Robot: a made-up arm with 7 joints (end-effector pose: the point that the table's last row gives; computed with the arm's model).
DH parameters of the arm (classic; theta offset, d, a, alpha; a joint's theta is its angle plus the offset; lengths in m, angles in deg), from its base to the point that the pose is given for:
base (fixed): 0 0 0 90
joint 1: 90 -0.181 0 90
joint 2: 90 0 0 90
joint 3: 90 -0.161 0 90
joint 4: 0 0 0 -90
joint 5: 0 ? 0 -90
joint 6: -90 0 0 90
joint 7: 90 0 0 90
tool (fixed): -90 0 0 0
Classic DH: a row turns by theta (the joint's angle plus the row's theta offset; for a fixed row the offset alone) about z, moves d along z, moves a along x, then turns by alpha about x.
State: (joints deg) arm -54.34 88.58 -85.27 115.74 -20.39 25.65 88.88
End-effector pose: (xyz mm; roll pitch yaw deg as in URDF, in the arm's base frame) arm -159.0 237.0 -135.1 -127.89 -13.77 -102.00
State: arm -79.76 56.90 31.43 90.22 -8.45 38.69 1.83
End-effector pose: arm 47.7 380.6 -190.8 45.49 28.19 -36.56
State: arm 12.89 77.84 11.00 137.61 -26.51 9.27 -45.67
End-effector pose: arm 141.5 178.6 64.0 170.30 27.68 -113.63
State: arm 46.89 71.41 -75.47 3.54 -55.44 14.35 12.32
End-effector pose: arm 102.8 546.8 -91.4 77.92 81.99 -14.77
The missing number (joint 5, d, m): -0.23
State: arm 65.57 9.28 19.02 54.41 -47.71 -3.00 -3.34
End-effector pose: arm 329.1 288.7 44.7 141.24 -45.70 -106.35
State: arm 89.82 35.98 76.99 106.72 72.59 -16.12 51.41
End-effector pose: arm -49.2 410.4 49.7 -128.33 76.26 -110.41
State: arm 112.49 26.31 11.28 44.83 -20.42 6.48 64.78
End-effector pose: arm 194.6 353.1 252.7 128.83 -34.65 -148.44
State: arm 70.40 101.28 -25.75 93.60 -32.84 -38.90 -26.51
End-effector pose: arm 134.5 344.2 171.6 141.33 54.02 -96.56
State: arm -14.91 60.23 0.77 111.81 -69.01 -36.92 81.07
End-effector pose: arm 197.3 248.0 -88.8 -17.37 26.41 -152.61
